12 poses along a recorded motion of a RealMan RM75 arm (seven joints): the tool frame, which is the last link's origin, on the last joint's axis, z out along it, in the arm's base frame.
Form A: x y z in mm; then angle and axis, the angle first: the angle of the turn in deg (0 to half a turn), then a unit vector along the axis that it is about.
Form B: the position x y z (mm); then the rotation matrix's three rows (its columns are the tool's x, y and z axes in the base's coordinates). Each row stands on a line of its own. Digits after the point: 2 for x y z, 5 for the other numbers.
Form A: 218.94 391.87 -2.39 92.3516 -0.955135 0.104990 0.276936
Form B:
218.94 391.87 -2.39
0.90868 -0.38110 -0.17046
0.17231 -0.02956 0.98460
-0.38027 -0.92406 0.03881

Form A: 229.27 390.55 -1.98 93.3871 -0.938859 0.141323 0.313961
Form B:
229.27 390.55 -1.98
0.87445 -0.45393 -0.17110
0.17289 -0.03793 0.98421
-0.45326 -0.89023 0.04531

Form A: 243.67 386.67 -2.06 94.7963 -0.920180 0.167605 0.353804
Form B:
243.67 386.67 -2.06
0.83392 -0.51969 -0.18577
0.18544 -0.05317 0.98122
-0.51980 -0.85270 0.05203

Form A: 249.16 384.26 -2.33 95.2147 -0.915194 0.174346 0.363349
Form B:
249.16 384.26 -2.33
0.82282 -0.53591 -0.18913
0.18778 -0.05773 0.98051
-0.53638 -0.84230 0.05313

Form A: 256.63 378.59 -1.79 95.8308 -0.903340 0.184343 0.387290
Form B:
256.63 378.59 -1.79
0.79733 -0.56873 -0.20201
0.20184 -0.06416 0.97731
-0.56879 -0.82002 0.06364

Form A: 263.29 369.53 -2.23 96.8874 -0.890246 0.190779 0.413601
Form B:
263.29 369.53 -2.23
0.76766 -0.60082 -0.22296
0.22041 -0.07916 0.97219
-0.60176 -0.79545 0.07166

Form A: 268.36 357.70 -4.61 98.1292 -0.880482 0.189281 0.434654
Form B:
268.36 357.70 -4.61
0.74347 -0.62051 -0.24944
0.24006 -0.10051 0.96554
-0.62420 -0.77773 0.07423

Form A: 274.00 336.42 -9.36 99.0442 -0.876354 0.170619 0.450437
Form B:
274.00 336.42 -9.36
0.73153 -0.61786 -0.28830
0.27181 -0.12351 0.95439
-0.62529 -0.77652 0.07759

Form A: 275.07 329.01 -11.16 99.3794 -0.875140 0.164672 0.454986
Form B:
275.07 329.01 -11.16
0.72771 -0.61650 -0.30060
0.28131 -0.13144 0.95057
-0.62554 -0.77631 0.07778

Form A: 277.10 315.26 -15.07 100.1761 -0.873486 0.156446 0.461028
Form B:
277.10 315.26 -15.07
0.72110 -0.61457 -0.31986
0.29298 -0.14787 0.94461
-0.62783 -0.77488 0.07342

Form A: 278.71 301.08 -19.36 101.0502 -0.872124 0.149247 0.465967
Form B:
278.71 301.08 -19.36
0.71471 -0.61244 -0.33779
0.30222 -0.16512 0.93883
-0.63075 -0.77308 0.06707

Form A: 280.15 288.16 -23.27 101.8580 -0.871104 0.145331 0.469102
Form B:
280.15 288.16 -23.27
0.70926 -0.61170 -0.35038
0.30648 -0.18003 0.93470
-0.63484 -0.77033 0.05979

